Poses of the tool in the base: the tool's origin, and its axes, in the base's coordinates. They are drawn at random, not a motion.
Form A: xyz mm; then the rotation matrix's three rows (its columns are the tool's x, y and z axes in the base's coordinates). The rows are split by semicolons.
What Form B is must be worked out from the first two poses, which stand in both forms.
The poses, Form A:
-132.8, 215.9, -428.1; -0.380, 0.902, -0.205; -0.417, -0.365, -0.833; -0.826, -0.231, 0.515
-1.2, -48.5, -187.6; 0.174, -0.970, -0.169; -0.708, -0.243, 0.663; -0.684, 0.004, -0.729
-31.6, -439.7, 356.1; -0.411, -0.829, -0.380; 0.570, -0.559, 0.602; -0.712, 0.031, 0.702
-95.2, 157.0, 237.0; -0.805, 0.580, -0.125; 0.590, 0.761, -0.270; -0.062, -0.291, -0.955
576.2, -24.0, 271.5; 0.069, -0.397, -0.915; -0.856, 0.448, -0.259; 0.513, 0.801, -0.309
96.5, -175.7, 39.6; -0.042, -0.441, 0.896; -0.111, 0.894, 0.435; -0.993, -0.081, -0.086
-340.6, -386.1, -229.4; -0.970, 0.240, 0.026; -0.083, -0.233, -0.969; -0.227, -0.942, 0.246
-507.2, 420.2, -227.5; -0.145, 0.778, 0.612; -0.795, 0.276, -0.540; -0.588, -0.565, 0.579
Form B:
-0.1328, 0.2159, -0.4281; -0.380, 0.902, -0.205; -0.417, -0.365, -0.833; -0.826, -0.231, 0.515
-0.0012, -0.0485, -0.1876; 0.174, -0.970, -0.169; -0.708, -0.243, 0.663; -0.684, 0.004, -0.729
-0.0316, -0.4397, 0.3561; -0.411, -0.829, -0.380; 0.570, -0.559, 0.602; -0.712, 0.031, 0.702
-0.0952, 0.1570, 0.2370; -0.805, 0.580, -0.125; 0.590, 0.761, -0.270; -0.062, -0.291, -0.955
0.5762, -0.0240, 0.2715; 0.069, -0.397, -0.915; -0.856, 0.448, -0.259; 0.513, 0.801, -0.309
0.0965, -0.1757, 0.0396; -0.042, -0.441, 0.896; -0.111, 0.894, 0.435; -0.993, -0.081, -0.086
-0.3406, -0.3861, -0.2294; -0.970, 0.240, 0.026; -0.083, -0.233, -0.969; -0.227, -0.942, 0.246
-0.5072, 0.4202, -0.2275; -0.145, 0.778, 0.612; -0.795, 0.276, -0.540; -0.588, -0.565, 0.579

